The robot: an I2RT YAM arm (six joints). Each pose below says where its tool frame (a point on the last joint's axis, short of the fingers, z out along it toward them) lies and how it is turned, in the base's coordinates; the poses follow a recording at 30 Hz.
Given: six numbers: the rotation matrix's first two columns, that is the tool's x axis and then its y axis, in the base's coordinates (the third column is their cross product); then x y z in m.
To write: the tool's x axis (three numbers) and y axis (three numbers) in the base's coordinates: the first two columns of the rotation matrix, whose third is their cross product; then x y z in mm. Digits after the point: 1 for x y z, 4 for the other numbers.
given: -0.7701, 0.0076, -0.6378, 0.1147, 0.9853, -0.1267, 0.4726, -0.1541, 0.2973
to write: -0.7701, 0.0076, -0.6378, 0.1147, 0.9853, -0.1267, 472.6, -154.1, 297.3
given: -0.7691, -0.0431, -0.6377, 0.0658, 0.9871, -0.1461, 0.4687, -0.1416, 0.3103
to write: -0.7691, -0.0431, -0.6377, 0.0658, 0.9871, -0.1461, 468.7, -141.6, 310.3
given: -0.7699, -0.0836, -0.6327, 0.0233, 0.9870, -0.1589, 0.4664, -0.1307, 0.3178
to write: -0.7699, -0.0836, -0.6327, 0.0233, 0.9870, -0.1589, 466.4, -130.7, 317.8
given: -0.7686, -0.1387, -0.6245, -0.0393, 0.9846, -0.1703, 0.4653, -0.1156, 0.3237
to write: -0.7686, -0.1387, -0.6245, -0.0393, 0.9846, -0.1703, 465.3, -115.6, 323.7
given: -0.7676, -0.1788, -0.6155, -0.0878, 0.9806, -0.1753, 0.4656, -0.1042, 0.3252
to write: -0.7676, -0.1788, -0.6155, -0.0878, 0.9806, -0.1753, 465.6, -104.2, 325.2
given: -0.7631, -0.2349, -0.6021, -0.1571, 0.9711, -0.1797, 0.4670, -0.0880, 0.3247
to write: -0.7631, -0.2349, -0.6021, -0.1571, 0.9711, -0.1797, 467.0, -88.0, 324.7
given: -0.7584, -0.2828, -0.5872, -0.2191, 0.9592, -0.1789, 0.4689, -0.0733, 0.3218
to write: -0.7584, -0.2828, -0.5872, -0.2191, 0.9592, -0.1789, 468.9, -73.3, 321.8
